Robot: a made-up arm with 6 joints. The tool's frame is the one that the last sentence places.
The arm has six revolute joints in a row. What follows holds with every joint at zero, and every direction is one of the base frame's. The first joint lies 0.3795 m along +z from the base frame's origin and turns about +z. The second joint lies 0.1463 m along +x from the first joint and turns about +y. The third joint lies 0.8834 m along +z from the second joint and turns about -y. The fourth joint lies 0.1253 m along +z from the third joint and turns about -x. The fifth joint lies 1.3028 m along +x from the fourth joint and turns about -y. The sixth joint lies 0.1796 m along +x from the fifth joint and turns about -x. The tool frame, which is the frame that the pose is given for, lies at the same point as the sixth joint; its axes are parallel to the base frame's.
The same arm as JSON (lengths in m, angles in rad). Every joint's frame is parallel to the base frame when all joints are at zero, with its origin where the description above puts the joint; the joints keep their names.
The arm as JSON. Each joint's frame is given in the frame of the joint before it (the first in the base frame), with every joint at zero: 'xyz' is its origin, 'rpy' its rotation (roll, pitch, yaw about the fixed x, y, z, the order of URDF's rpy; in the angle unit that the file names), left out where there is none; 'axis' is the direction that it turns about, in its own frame. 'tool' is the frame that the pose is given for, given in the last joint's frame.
{
  "units": {
    "length": "m",
    "angle": "rad"
  },
  "joints": [
    {
      "name": "joint 1",
      "type": "revolute",
      "origin": {
        "xyz": [
          0.0,
          0.0,
          0.3795
        ]
      },
      "axis": [
        0.0,
        0.0,
        1.0
      ]
    },
    {
      "name": "joint 2",
      "type": "revolute",
      "origin": {
        "xyz": [
          0.1463,
          0.0,
          0.0
        ]
      },
      "axis": [
        0.0,
        1.0,
        0.0
      ]
    },
    {
      "name": "joint 3",
      "type": "revolute",
      "origin": {
        "xyz": [
          0.0,
          0.0,
          0.8834
        ]
      },
      "axis": [
        0.0,
        -1.0,
        0.0
      ]
    },
    {
      "name": "joint 4",
      "type": "revolute",
      "origin": {
        "xyz": [
          0.0,
          0.0,
          0.1253
        ]
      },
      "axis": [
        -1.0,
        0.0,
        0.0
      ]
    },
    {
      "name": "joint 5",
      "type": "revolute",
      "origin": {
        "xyz": [
          1.3028,
          0.0,
          0.0
        ]
      },
      "axis": [
        0.0,
        -1.0,
        0.0
      ]
    },
    {
      "name": "joint 6",
      "type": "revolute",
      "origin": {
        "xyz": [
          0.1796,
          0.0,
          0.0
        ]
      },
      "axis": [
        -1.0,
        0.0,
        0.0
      ]
    }
  ],
  "tool": {
    "origin": {
      "xyz": [
        0.0,
        0.0,
        0.0
      ]
    }
  }
}

